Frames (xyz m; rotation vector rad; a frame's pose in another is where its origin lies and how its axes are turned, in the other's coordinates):
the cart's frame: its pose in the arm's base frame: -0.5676 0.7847 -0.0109 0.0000 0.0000 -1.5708
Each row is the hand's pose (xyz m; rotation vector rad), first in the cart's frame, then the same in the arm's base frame.
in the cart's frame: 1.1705 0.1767 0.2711 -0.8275 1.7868 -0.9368
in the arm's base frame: -0.3909 -0.3858 0.2602 0.8363 2.2790 -1.8075
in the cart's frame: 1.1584 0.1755 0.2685 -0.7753 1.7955 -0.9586
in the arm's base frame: -0.3921 -0.3737 0.2576 0.8928 2.2499 -1.8356
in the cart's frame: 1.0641 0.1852 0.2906 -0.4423 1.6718 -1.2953
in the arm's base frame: -0.3824 -0.2794 0.2797 -1.0870 -1.8690 2.1652
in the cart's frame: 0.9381 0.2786 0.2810 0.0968 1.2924 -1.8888
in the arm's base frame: -0.2890 -0.1534 0.2701 -1.0694 -0.9204 2.2531
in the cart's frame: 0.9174 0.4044 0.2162 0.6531 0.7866 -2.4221
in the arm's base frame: -0.1632 -0.1327 0.2053 -0.9258 -0.0858 2.0005
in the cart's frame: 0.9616 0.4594 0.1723 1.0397 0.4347 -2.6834
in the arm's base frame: -0.1082 -0.1769 0.1614 -0.8366 0.3433 1.7143
